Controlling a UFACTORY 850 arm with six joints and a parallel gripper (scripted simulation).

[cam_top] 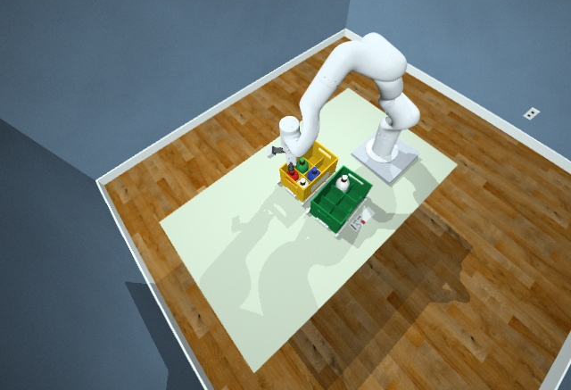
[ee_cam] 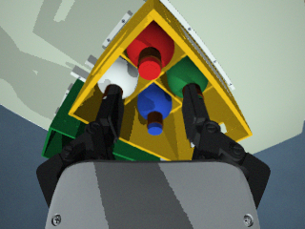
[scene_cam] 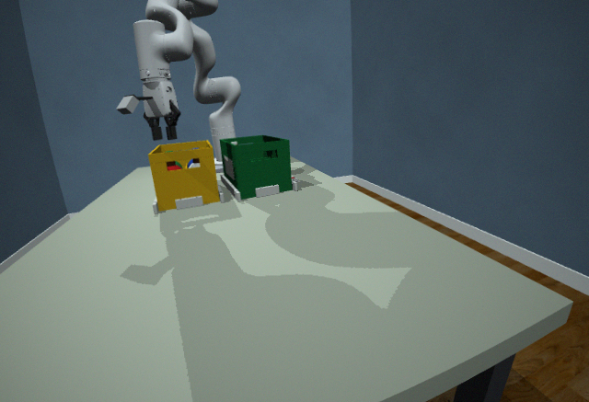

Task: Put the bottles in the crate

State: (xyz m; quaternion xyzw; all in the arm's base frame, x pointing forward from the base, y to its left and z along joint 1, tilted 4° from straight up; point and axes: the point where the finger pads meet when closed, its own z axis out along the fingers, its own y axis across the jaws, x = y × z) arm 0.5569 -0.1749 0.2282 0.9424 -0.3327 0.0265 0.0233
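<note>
Right now the red bottle is 14 cm below my hand. From my hand the other things lie so: blue-label bottle 14 cm below, 10 cm behind, 8 cm to the left; green bottle 14 cm below, 8 cm behind, 1 cm to the right; yellow crate 14 cm below, 9 cm behind, 4 cm to the left.
</note>
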